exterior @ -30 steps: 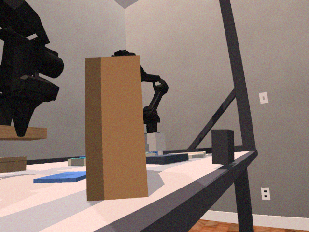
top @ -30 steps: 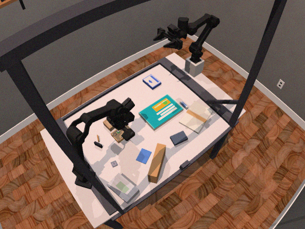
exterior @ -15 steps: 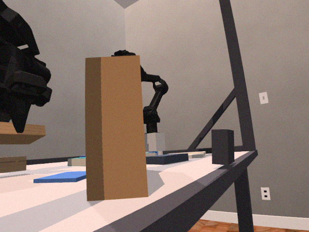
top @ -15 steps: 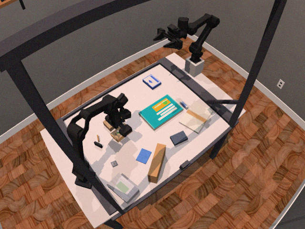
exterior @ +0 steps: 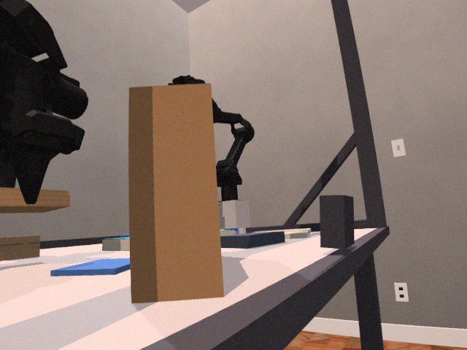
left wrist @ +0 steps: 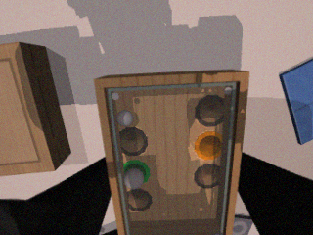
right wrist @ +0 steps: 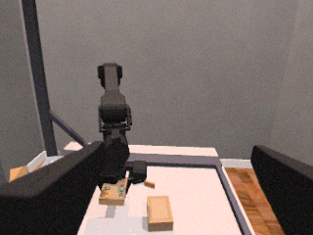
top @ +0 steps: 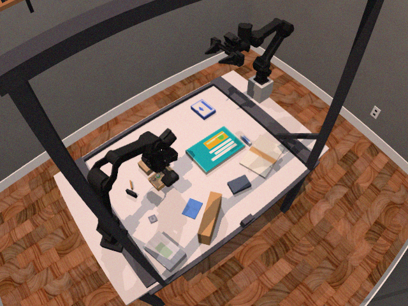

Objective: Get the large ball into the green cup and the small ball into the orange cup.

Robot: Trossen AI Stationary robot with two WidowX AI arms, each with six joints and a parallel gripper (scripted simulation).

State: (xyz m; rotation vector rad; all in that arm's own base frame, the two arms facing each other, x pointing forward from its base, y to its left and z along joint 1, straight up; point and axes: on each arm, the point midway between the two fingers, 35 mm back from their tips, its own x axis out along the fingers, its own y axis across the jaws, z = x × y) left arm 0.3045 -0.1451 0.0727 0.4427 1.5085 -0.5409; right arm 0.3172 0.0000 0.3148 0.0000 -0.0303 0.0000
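My left gripper is now 3 cm above the covered wooden puzzle. Also, from my left hand: tan carton 27 cm behind, 5 cm below, 2 cm to the left; then dark box 25 cm behind, 21 cm to the right, 10 cm below.
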